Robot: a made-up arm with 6 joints.
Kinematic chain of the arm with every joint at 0, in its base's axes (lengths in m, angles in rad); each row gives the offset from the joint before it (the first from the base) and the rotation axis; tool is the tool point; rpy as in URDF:
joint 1: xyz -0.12 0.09 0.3 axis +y
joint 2: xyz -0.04 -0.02 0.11 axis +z
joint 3: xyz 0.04 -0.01 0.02 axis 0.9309 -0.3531 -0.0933
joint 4: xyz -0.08 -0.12 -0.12 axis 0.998 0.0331 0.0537
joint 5: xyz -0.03 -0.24 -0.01 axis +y
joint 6: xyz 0.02 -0.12 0 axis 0.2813 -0.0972 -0.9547
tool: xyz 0.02 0 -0.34 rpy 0 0 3.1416
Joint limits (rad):
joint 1: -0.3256..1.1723
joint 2: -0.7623..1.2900
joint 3: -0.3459..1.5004
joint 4: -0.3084..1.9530
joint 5: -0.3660..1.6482
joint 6: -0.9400..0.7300
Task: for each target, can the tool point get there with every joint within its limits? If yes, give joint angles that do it. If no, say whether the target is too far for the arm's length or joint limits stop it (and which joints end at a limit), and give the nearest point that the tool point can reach.
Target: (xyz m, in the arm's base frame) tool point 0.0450 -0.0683 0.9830
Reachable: no: joint limits stop it (at a limit: joint 1, joint 3, joint 4, joint 5) | nearest point -0.0725 -0.0905 1.0249 | short by 0.127 m
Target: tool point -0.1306 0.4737 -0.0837
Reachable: yes | joints -0.1728 0.7026 1.1627 0.3611 0.0353 0.4986
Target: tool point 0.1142 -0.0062 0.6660
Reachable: no: joint limits stop it (at a limit: joint 2, joint 3, joint 4, joint 5, joint 6) | nearest point 0.1380 0.1712 0.7032 | short by 0.183 m
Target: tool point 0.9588 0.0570 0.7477
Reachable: no: too far | nearest point 0.4823 -0.0418 0.5499 | short by 0.525 m
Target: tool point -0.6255 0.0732 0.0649
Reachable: yes | joints 0.8759 -0.3719 0.8087 -0.0559 0.6862 0.3723
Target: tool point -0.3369 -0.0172 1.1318
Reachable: no: joint limits stop it (at a limit: joint 2, joint 3, joint 4, joint 5, joint 6) | nearest point -0.3123 -0.0500 1.0373 | short by 0.103 m
